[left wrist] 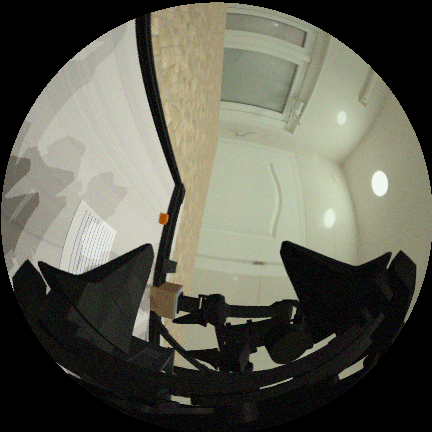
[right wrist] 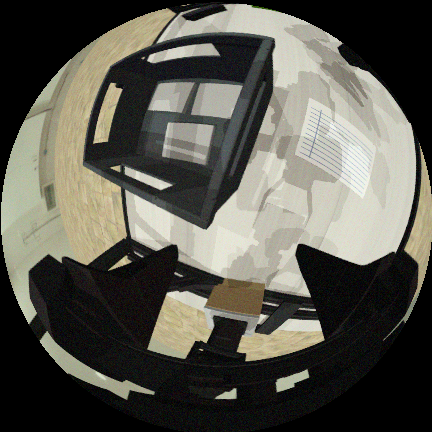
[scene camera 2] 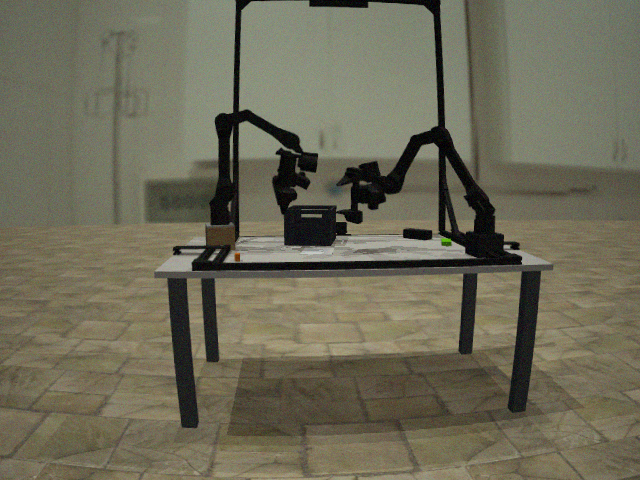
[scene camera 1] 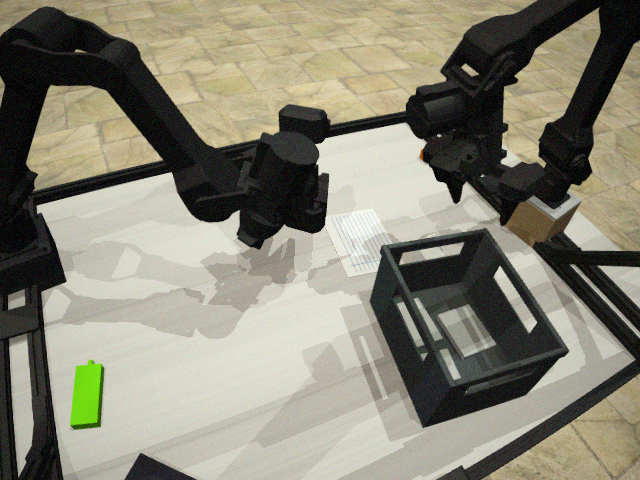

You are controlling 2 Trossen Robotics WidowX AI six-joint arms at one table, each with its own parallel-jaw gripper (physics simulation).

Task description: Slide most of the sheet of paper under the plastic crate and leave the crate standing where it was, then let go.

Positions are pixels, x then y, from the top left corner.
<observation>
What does the left gripper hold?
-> Nothing.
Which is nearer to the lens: the black plastic crate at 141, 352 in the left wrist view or the lined sheet of paper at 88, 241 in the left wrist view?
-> The lined sheet of paper.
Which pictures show the right gripper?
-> The left wrist view, the right wrist view, scene camera 2 and scene camera 1: all of them.
</observation>
